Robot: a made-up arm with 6 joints.
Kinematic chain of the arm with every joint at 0, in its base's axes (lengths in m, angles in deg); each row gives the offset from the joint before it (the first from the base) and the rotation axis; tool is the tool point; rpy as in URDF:
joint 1: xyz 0 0 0.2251 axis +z
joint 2: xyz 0 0 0 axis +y
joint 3: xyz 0.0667 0 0.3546 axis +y
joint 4: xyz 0.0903 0 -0.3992 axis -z
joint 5: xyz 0 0 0 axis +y
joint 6: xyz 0.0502 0 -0.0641 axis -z
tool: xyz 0 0 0 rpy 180 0 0
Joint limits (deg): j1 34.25..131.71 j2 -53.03..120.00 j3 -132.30..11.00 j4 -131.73..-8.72 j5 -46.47..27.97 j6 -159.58..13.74
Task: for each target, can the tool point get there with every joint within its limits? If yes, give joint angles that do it. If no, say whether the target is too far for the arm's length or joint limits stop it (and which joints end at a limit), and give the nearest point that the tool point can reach.
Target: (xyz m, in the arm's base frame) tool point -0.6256 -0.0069 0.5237
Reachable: no: joint limits stop it (at a limit: joint 1, joint 5) | nearest point -0.3340 0.2530 0.5237 | short by 0.391 m
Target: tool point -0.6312 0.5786 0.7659
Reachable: no: too far | nearest point -0.4857 0.5059 0.6700 | short by 0.189 m
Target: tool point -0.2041 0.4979 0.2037
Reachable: yes | joints 108.52 20.43 -52.98 -52.18 4.64 -36.69
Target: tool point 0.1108 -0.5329 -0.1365
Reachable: no: joint limits stop it (at a limit: joint 2, joint 4) | nearest point 0.0430 -0.2067 -0.0850 | short by 0.337 m
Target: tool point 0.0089 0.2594 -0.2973
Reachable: yes | joints 80.50 88.82 -59.26 -33.02 -12.08 -82.83
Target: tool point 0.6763 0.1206 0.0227
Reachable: no: joint limits stop it (at a limit: joint 1, joint 4, joint 5) | nearest point 0.5170 0.3546 0.0227 | short by 0.283 m
